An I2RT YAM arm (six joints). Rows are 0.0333 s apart.
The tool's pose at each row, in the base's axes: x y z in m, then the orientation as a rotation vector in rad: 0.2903 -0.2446 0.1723 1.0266 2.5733 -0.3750; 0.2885 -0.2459 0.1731 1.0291 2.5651 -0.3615; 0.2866 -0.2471 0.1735 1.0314 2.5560 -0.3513; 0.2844 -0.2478 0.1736 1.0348 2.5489 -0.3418; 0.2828 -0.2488 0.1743 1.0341 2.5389 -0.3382; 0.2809 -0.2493 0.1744 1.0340 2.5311 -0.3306; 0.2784 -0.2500 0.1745 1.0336 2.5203 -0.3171; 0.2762 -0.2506 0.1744 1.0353 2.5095 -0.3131; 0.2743 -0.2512 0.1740 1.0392 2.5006 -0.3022; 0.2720 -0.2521 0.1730 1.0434 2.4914 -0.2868; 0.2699 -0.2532 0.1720 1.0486 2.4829 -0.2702; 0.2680 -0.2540 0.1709 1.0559 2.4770 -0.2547; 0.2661 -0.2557 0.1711 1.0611 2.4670 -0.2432; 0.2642 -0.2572 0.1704 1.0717 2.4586 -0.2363; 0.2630 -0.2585 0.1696 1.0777 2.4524 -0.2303; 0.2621 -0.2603 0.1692 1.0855 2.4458 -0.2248
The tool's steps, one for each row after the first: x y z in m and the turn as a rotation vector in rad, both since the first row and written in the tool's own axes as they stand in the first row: 0.0001 -0.0023 -0.0006 -0.0103 -0.0041 0.0063; 0.0005 -0.0045 -0.0010 -0.0186 -0.0095 0.0124; 0.0015 -0.0065 -0.0013 -0.0257 -0.0128 0.0184; 0.0017 -0.0084 -0.0019 -0.0304 -0.0212 0.0221; 0.0027 -0.0101 -0.0022 -0.0372 -0.0267 0.0260; 0.0039 -0.0124 -0.0026 -0.0489 -0.0340 0.0316; 0.0051 -0.0144 -0.0028 -0.0534 -0.0419 0.0373; 0.0061 -0.0161 -0.0026 -0.0618 -0.0462 0.0444; 0.0076 -0.0182 -0.0019 -0.0733 -0.0497 0.0526; 0.0087 -0.0203 -0.0010 -0.0852 -0.0520 0.0612; 0.0100 -0.0221 -0.0001 -0.0953 -0.0512 0.0700; 0.0101 -0.0246 -0.0001 -0.1040 -0.0555 0.0786; 0.0108 -0.0270 0.0007 -0.1078 -0.0569 0.0892; 0.0112 -0.0286 0.0016 -0.1117 -0.0586 0.0960; 0.0108 -0.0305 0.0024 -0.1148 -0.0599 0.1040
